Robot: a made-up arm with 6 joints.
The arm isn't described. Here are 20 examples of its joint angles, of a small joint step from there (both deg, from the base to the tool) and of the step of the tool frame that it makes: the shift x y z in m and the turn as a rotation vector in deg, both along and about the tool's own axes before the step.
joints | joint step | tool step
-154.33 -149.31 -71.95 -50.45 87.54 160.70 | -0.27 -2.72 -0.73 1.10 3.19 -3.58 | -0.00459 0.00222 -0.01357 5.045 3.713 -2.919
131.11 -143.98 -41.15 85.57 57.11 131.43 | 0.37 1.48 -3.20 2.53 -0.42 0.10 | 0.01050 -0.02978 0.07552 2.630 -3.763 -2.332
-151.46 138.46 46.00 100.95 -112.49 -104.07 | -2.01 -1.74 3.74 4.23 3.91 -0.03 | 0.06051 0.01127 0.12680 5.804 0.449 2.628
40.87 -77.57 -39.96 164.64 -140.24 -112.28 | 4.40 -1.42 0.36 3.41 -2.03 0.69 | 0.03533 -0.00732 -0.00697 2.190 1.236 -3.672
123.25 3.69 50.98 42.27 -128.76 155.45 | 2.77 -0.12 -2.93 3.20 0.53 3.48 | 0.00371 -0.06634 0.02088 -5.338 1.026 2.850
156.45 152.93 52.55 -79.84 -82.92 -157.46 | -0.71 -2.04 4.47 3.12 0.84 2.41 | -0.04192 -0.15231 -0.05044 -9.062 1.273 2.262
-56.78 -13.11 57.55 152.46 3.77 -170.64 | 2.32 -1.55 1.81 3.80 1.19 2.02 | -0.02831 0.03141 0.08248 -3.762 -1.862 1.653
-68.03 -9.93 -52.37 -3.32 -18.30 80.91 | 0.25 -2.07 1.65 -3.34 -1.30 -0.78 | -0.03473 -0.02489 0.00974 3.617 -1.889 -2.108
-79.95 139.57 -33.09 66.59 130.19 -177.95 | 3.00 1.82 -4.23 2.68 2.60 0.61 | -0.06560 -0.08554 -0.01467 4.669 -2.479 0.693
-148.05 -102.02 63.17 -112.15 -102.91 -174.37 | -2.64 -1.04 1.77 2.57 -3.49 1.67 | 0.11398 -0.02873 -0.02022 -2.518 -7.242 2.714
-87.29 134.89 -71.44 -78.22 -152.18 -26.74 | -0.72 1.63 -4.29 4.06 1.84 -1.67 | 0.01276 -0.07519 0.04367 8.228 1.457 2.388
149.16 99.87 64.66 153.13 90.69 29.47 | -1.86 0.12 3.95 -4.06 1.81 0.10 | -0.10932 0.02074 0.01794 -0.731 4.493 -3.274
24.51 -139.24 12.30 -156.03 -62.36 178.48 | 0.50 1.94 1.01 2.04 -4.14 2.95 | -0.01480 -0.00424 -0.04845 -3.729 -3.111 1.623
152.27 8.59 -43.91 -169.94 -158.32 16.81 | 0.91 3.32 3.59 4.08 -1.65 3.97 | -0.02852 -0.02090 0.04923 0.690 2.325 -0.533
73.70 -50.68 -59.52 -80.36 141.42 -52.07 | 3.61 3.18 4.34 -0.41 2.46 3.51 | -0.03309 0.03542 -0.07119 -2.374 -0.449 -1.509
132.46 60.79 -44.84 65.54 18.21 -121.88 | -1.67 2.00 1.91 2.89 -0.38 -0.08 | 0.02565 0.00490 0.03275 -1.059 0.546 -0.340
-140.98 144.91 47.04 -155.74 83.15 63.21 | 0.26 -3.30 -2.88 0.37 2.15 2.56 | -0.05346 -0.02503 0.03492 -2.419 -1.350 -1.330
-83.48 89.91 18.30 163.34 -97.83 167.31 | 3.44 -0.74 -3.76 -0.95 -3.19 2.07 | -0.08362 0.06864 0.01319 -1.622 0.454 2.255
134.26 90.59 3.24 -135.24 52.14 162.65 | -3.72 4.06 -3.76 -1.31 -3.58 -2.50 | 0.15342 0.05276 -0.06904 1.471 4.233 6.362
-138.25 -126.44 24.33 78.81 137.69 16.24 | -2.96 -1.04 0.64 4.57 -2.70 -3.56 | 0.09789 0.00048 -0.07415 7.013 -1.390 4.843
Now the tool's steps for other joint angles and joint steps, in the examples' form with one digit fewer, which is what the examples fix.
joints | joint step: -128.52 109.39 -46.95 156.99 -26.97 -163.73 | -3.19 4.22 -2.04 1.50 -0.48 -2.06
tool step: 0.0139 0.0018 -0.0850 1.90 6.08 2.20
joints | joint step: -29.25 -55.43 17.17 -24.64 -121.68 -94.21 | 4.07 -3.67 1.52 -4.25 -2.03 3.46
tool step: -0.0624 -0.1139 0.0011 -10.63 5.21 1.92
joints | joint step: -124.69 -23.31 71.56 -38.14 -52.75 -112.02 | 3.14 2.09 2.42 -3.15 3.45 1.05
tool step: 0.0258 0.0111 0.0397 2.90 5.96 1.82
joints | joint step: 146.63 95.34 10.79 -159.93 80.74 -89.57 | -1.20 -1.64 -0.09 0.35 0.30 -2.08
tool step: -0.0320 0.0255 -0.0369 2.86 -0.74 -1.10
